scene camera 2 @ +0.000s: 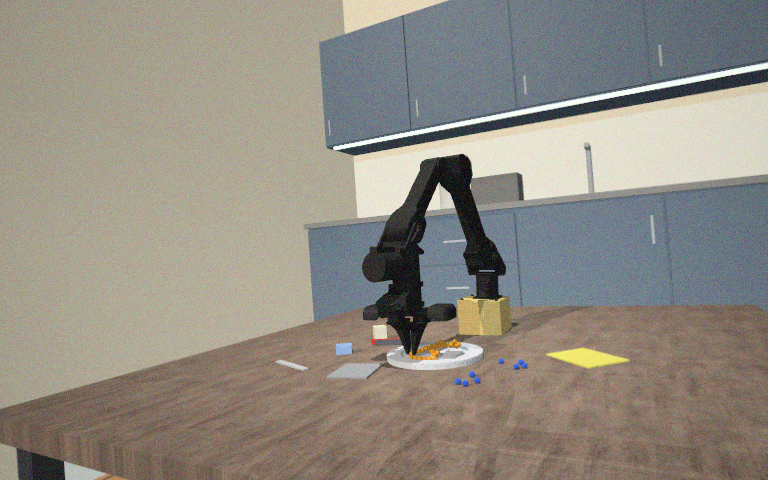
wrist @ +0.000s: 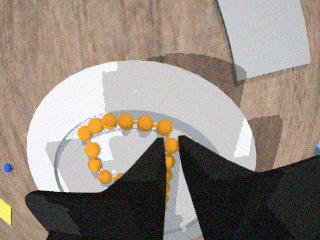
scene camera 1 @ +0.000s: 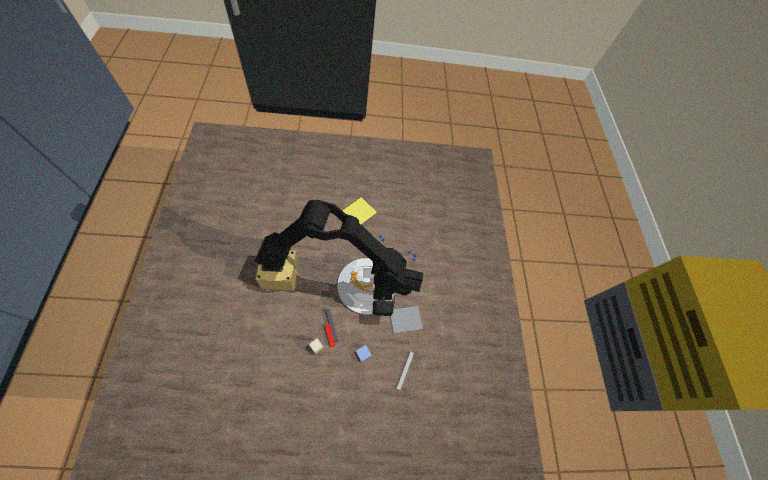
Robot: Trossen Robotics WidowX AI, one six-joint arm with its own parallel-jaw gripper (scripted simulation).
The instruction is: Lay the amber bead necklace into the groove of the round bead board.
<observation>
In view: my gripper [scene camera 2: 411,354] and a yellow sheet [scene camera 2: 587,358].
My gripper shows as well in the wrist view [wrist: 171,143] and in scene camera 1 [scene camera 1: 380,293].
</observation>
